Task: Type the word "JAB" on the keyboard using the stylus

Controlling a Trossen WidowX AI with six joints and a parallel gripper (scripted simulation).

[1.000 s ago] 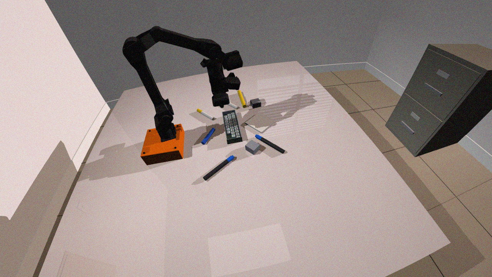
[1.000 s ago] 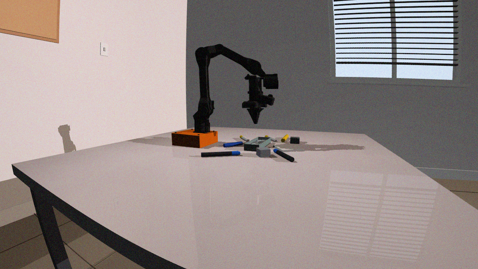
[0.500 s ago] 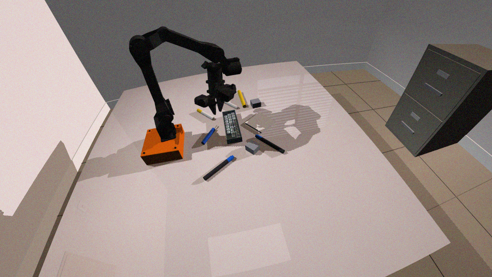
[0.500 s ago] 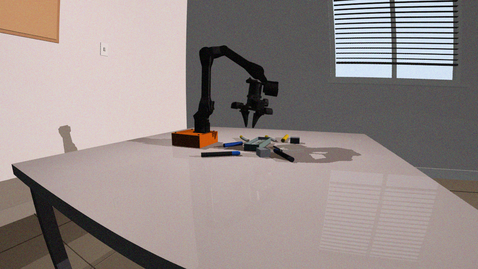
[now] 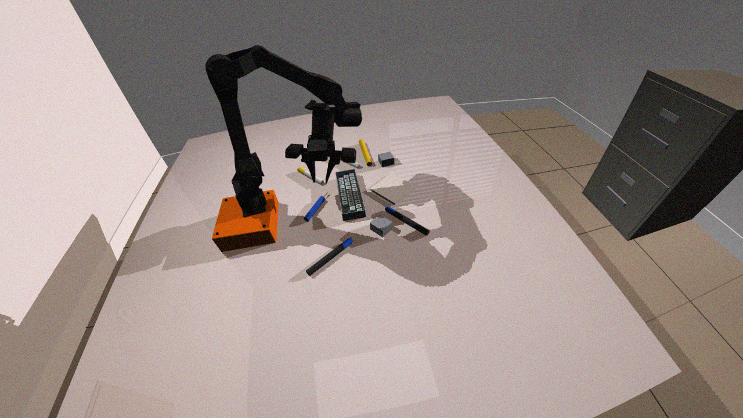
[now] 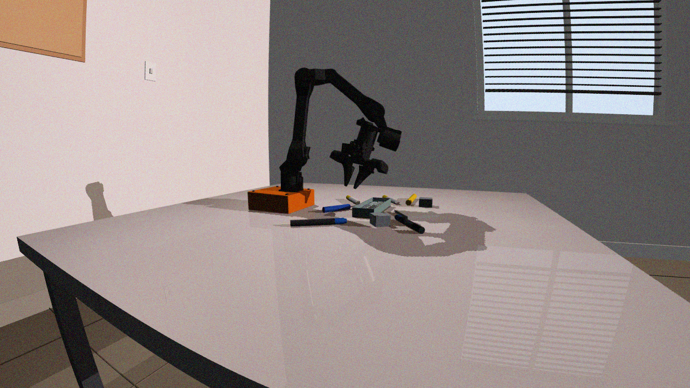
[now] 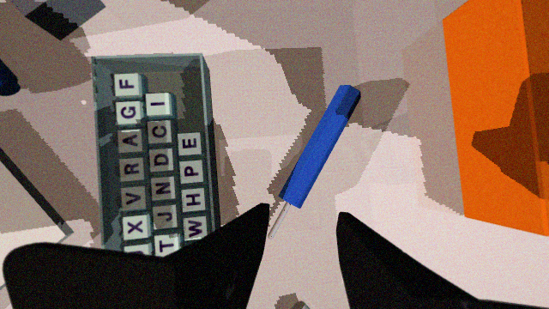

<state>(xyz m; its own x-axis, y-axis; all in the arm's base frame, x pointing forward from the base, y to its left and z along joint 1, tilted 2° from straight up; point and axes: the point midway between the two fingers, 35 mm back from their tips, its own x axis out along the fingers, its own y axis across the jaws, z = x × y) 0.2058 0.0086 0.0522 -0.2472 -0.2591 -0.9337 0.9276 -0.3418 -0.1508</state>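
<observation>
My gripper tip is 6 cm above the stylus, 1 cm to the left of it and 1 cm past it. Round my gripper tip: yellow marker: 19 cm ahead, 17 cm to the left, 6 cm below; white pad: 20 cm ahead, 7 cm below, 4 cm to the right; grey cube: 17 cm to the right, 11 cm ahead, 6 cm below.
</observation>
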